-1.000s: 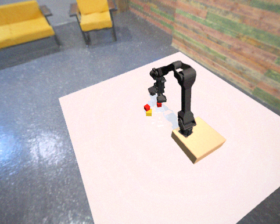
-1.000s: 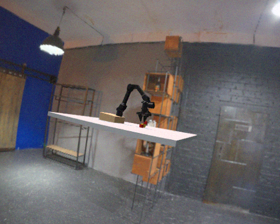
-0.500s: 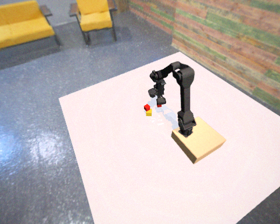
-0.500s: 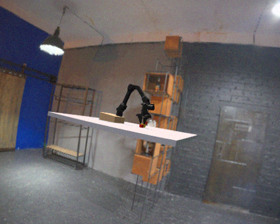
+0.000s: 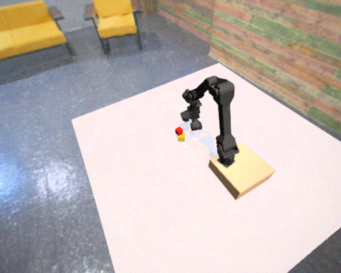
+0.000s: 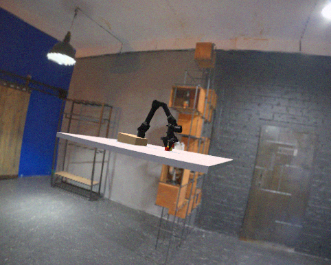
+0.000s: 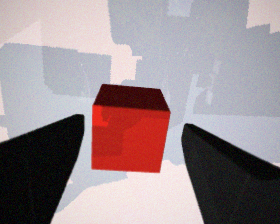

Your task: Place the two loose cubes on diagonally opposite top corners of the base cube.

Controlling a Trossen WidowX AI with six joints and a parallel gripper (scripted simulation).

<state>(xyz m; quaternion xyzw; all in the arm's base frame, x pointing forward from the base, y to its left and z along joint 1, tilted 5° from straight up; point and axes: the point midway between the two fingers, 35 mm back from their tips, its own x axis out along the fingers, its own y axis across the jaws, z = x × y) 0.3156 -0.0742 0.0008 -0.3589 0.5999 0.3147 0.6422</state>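
The red cube is 120 mm to the left of my gripper tip and 40 mm above it. Round my gripper tip: yellow base cube (20 mm behind, 110 mm to the left).
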